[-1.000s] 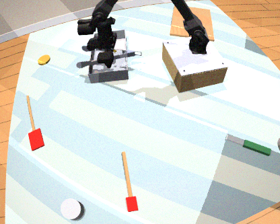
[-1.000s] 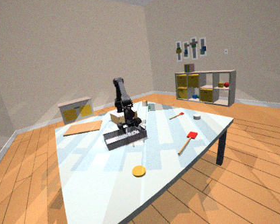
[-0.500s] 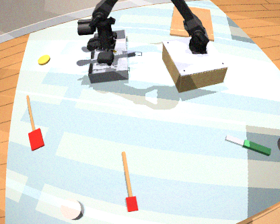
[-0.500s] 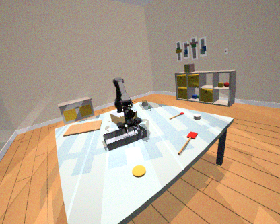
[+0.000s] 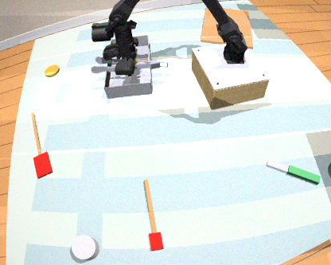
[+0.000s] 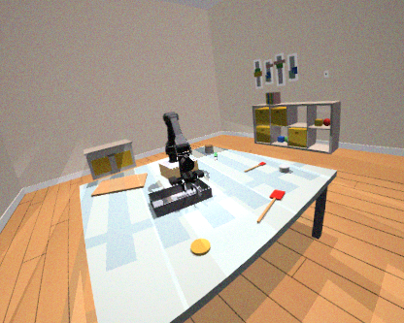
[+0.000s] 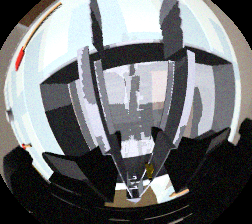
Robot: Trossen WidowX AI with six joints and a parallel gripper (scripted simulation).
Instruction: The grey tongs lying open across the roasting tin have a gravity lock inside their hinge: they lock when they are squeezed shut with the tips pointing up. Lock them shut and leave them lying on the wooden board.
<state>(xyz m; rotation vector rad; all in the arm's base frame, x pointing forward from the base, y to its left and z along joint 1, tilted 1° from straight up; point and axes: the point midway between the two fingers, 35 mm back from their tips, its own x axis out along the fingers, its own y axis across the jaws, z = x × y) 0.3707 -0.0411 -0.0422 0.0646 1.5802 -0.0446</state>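
My gripper tip is 60 mm to the left of the roasting tin and 10 mm short of it. The rest, counted from my gripper tip: yellow disc: 370 mm ahead, 110 mm to the right, 20 mm below; then wooden board: 460 mm behind, 350 mm to the right, 20 mm below; then white disc: 610 mm to the left, 120 mm ahead, 10 mm below.
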